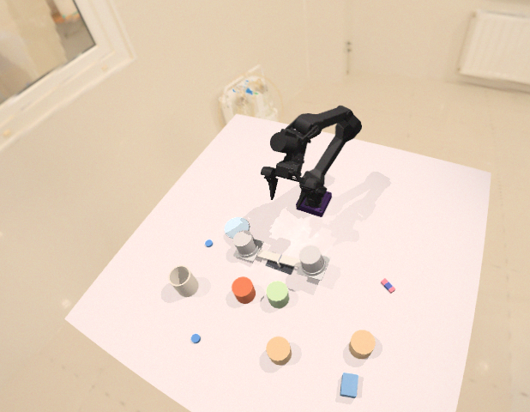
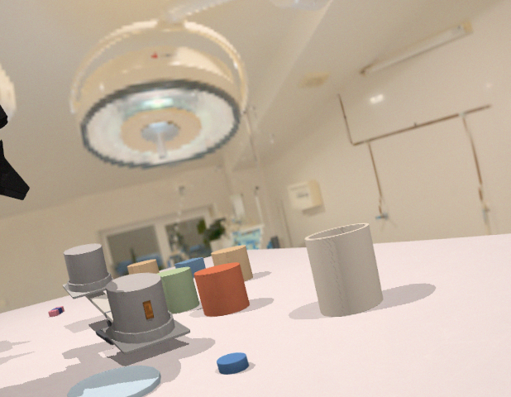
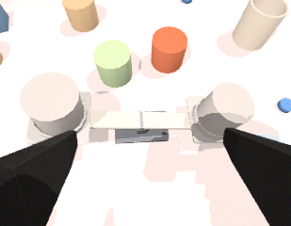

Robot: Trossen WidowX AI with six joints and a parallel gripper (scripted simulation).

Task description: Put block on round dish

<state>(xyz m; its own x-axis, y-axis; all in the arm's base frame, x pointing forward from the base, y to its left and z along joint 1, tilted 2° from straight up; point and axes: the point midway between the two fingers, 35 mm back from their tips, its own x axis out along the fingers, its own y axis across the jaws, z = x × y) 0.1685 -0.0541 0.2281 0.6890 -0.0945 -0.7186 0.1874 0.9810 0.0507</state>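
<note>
Now: the grey block 190 mm below my gripper tip, 140 mm to the right of it and 70 mm ahead of it. Round my gripper tip: green cylinder 240 mm ahead, 200 mm below, 20 mm to the left; grey cup 120 mm to the left, 120 mm below, 110 mm ahead; red cylinder 230 mm ahead, 200 mm below, 80 mm to the right.
</note>
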